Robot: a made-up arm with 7 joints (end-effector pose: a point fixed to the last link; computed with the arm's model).
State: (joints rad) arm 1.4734 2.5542 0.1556 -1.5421 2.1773 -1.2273 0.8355
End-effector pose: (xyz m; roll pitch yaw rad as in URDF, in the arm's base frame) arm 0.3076 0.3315 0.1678 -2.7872 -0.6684 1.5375
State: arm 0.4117 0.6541 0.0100 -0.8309 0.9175 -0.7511 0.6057
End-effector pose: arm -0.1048 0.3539 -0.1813 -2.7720 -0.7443 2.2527
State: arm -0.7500 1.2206 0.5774 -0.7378 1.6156 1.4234 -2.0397
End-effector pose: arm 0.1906 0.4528 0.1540 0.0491 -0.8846 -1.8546
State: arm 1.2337 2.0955 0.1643 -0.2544 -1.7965 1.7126 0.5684
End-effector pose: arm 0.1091 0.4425 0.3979 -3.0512 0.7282 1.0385
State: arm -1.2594 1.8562 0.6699 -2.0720 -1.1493 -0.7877 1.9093
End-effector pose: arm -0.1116 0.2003 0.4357 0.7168 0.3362 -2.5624
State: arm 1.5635 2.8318 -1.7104 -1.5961 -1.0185 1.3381 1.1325
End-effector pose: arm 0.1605 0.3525 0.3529 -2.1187 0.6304 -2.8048
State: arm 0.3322 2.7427 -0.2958 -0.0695 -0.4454 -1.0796 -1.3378
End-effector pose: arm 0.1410 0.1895 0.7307 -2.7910 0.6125 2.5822
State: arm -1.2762 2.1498 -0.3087 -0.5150 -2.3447 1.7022 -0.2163
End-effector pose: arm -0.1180 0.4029 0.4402 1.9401 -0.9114 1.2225
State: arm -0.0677 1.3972 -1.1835 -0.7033 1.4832 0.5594 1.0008
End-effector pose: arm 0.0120 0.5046 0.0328 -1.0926 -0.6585 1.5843
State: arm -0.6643 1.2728 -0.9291 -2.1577 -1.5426 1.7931 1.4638
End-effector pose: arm 0.2027 0.1938 0.1329 1.9697 -0.2655 -2.7969
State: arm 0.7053 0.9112 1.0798 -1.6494 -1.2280 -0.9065 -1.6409
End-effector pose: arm -0.0756 0.4188 0.1993 -2.2333 0.9452 2.2559
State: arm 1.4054 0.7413 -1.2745 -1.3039 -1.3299 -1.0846 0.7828
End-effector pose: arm -0.4746 0.0175 0.1016 3.0325 -0.0453 -0.2764
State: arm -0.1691 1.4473 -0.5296 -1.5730 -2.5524 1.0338 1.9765
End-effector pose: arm 0.1603 0.3299 0.0891 0.5982 0.0962 -2.4717
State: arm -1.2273 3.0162 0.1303 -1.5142 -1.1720 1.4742 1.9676
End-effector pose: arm -0.3223 -0.0089 0.4976 -2.7124 1.2307 -0.6473
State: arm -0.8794 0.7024 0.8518 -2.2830 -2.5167 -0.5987 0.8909
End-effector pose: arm 0.1850 0.2377 0.2568 1.5403 0.1138 -1.1453
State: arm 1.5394 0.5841 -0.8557 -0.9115 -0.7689 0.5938 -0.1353
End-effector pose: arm -0.5178 0.0943 0.1217 -2.1963 0.5945 -1.4892
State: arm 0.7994 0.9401 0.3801 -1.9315 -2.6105 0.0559 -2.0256
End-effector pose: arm -0.0403 0.2821 0.0558 -2.6900 -0.6281 1.6499
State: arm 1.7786 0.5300 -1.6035 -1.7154 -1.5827 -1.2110 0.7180
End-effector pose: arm -0.3882 -0.1812 0.2739 2.5113 -0.0813 0.4478
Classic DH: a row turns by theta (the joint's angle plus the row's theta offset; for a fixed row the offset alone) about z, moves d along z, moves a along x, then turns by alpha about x. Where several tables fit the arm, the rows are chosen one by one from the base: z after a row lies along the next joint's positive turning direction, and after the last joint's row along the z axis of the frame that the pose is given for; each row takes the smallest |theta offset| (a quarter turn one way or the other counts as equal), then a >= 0, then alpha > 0; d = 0 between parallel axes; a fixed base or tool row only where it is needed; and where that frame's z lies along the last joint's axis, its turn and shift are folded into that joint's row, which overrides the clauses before.
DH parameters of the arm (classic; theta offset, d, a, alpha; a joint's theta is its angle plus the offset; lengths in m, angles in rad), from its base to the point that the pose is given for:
base (fixed): 0 0.2063 -0.0259 -1.2217
joint 1: -1.5708 -0.002 0.003 -1.5708
joint 2: 1.2217 -0.0306 -0.0125 1.5708
joint 3: 1.5708 -0.3571 0.0365 -1.5708
joint 4: 0 0.0163 -0.0363 1.5708
joint 5: 0 -0.1639 0.0083 -1.5708
joint 6: 0 0.037 -0.0271 1.5708
joint 7: 0.3684 -0.0197 -0.0136 -1.3203
tool (fixed): -0.0477 -0.021 0 0

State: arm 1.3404 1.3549 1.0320 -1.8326 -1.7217 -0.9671 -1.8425
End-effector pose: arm 0.0321 0.3679 0.2585 -1.7440 -0.2841 1.9372
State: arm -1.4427 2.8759 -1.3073 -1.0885 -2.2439 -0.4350 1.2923
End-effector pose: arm -0.3054 0.3704 0.3898 0.4800 0.5420 0.2046
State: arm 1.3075 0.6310 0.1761 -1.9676 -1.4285 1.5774 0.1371
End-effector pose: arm -0.2736 0.2224 0.0713 0.7842 0.4050 0.0578
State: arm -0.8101 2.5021 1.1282 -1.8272 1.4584 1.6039 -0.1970
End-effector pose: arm -0.2520 0.1132 0.5361 0.9692 -0.5574 -1.8552
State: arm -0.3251 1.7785 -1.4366 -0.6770 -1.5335 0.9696 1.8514
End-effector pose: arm 0.0557 0.5007 0.1988 0.3990 0.3170 -1.1563
